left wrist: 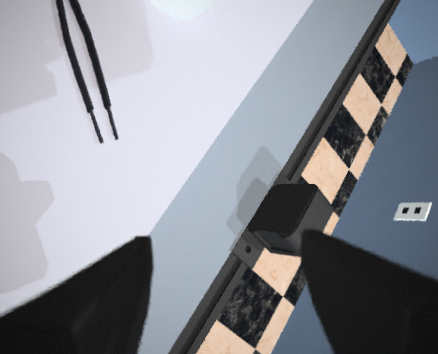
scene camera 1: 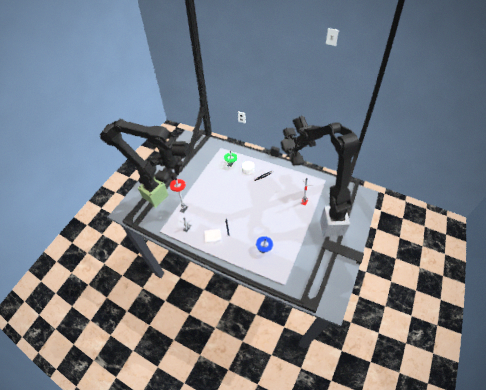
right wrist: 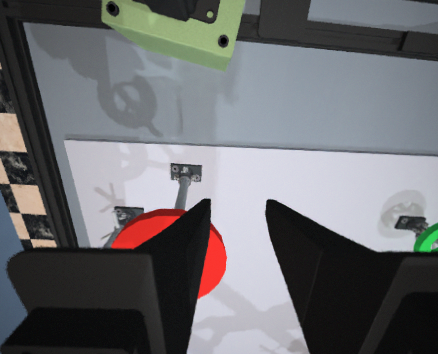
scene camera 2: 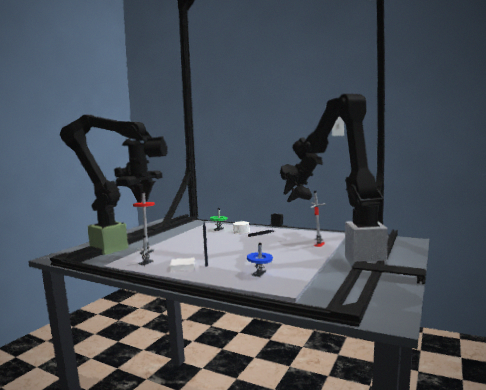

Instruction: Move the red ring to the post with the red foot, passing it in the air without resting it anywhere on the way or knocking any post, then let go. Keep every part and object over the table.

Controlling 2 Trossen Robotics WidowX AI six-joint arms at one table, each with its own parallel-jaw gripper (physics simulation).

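Pixels of known places: left gripper, between the fingertips: point(left wrist: 227, 247) point(scene camera 1: 284, 152) point(scene camera 2: 286, 198); right gripper, between the fingertips: point(scene camera 1: 175, 177) point(right wrist: 238, 206); left arm's base, origin of its link: point(scene camera 1: 337, 215) point(scene camera 2: 365, 224); right arm's base, origin of its link: point(scene camera 1: 150, 185) point(scene camera 2: 106, 224).
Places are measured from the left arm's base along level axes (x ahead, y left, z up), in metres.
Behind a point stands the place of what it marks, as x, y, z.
Observation:
The red ring point(scene camera 1: 172, 186) @(0.727, -0.130, 0.066) point(scene camera 2: 150, 204) @(0.677, -0.118, 0.063) point(right wrist: 145, 229) @(0.735, -0.141, 0.064) sits high on a tall grey post point(scene camera 1: 180, 197) @(0.707, -0.130, -0.016) point(scene camera 2: 145, 227) @(0.704, -0.130, -0.018) at the left of both scene views. My right gripper point(scene camera 1: 170, 173) @(0.725, -0.193, 0.059) point(scene camera 2: 143, 195) @(0.725, -0.193, 0.059) point(right wrist: 238, 206) @(0.725, -0.193, 0.059) is partly open and empty, pointing down close by the ring's level. In the right wrist view the left-hand finger covers part of the ring, and mat shows between the fingertips. The post with the red foot point(scene camera 1: 304, 201) @(0.117, -0.143, -0.086) point(scene camera 2: 319, 244) @(0.115, -0.143, -0.100) stands upright at the right of the mat, with small side arms. My left gripper point(scene camera 1: 290, 154) @(0.205, -0.371, 0.027) point(scene camera 2: 289, 196) @(0.205, -0.371, 0.027) point(left wrist: 227, 247) @(0.205, -0.371, 0.027) hangs partly open and empty near it.
A green ring point(scene camera 1: 226, 158) @(0.503, -0.419, -0.054) point(scene camera 2: 215, 218) @(0.493, -0.401, -0.053) sits on a short post at the back, beside a white cylinder point(scene camera 1: 248, 168) @(0.387, -0.357, -0.071). A blue ring point(scene camera 1: 258, 244) @(0.349, 0.103, -0.053) point(scene camera 2: 252, 258) @(0.343, 0.121, -0.053) is at the front right. Black tweezers point(scene camera 1: 263, 176) @(0.309, -0.321, -0.097), a white block point(scene camera 1: 212, 235) @(0.553, 0.036, -0.086), a black upright rod point(scene camera 2: 205, 245) @(0.482, 0.027, -0.040) and a short post point(scene camera 1: 186, 225) @(0.673, -0.006, -0.065) also stand about.

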